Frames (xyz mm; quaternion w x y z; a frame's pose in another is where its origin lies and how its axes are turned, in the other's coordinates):
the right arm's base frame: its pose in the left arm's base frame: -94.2 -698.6 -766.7 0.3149 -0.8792 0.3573 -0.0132
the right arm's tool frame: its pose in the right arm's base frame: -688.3 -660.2 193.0 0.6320 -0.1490 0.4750 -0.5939
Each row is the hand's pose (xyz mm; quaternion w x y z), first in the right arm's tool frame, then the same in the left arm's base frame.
Working: the right arm's tool frame: its pose in the left arm's base frame: -149.3 205.3 -410.6 0.1095 0.8085 0.1448 0.5598

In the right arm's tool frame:
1: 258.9 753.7 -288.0 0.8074 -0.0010 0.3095 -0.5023
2: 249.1 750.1 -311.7 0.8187 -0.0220 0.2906 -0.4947
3: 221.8 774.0 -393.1 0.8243 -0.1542 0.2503 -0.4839
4: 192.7 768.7 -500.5 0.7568 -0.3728 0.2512 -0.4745
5: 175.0 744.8 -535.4 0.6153 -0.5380 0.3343 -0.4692
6: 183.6 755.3 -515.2 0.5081 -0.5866 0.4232 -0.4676
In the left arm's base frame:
1: -249.3 -402.0 171.8 0.3256 0.4067 0.5564 0.6473
2: -275.1 -401.8 170.3 0.3423 0.4252 0.5381 0.6422
3: -357.8 -432.6 183.0 0.4496 0.4394 0.4517 0.6331
4: -468.6 -436.4 193.3 0.6136 0.3617 0.3121 0.6287
5: -509.9 -419.9 181.9 0.7166 0.1835 0.2039 0.6412
6: -486.9 -426.9 185.9 0.7304 0.0420 0.1696 0.6603

